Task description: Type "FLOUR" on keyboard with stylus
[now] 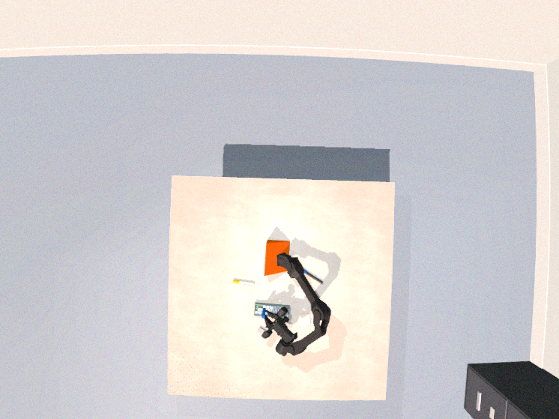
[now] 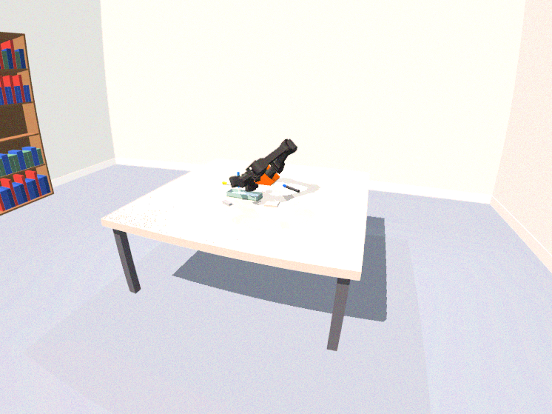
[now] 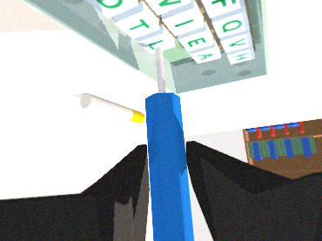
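Now: gripper tip 10 mm above the blue stylus. Round my gripper tip: dark pen: 260 mm to the left, 180 mm behind, 70 mm below; grey piece: 150 mm ahead, 70 mm below, 10 mm to the right; yellow-tipped white pen: 140 mm behind, 130 mm to the right, 70 mm below.
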